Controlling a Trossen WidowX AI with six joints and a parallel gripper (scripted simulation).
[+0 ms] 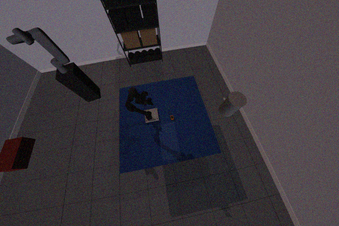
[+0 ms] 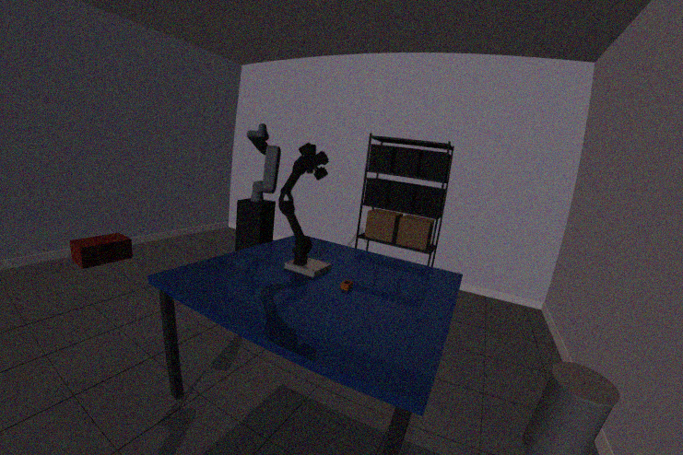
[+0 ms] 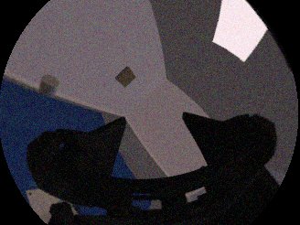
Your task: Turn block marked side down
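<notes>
Now: the small orange block 220 mm ahead of my gripper tip, 20 mm to the left of it and 590 mm below it.
</notes>
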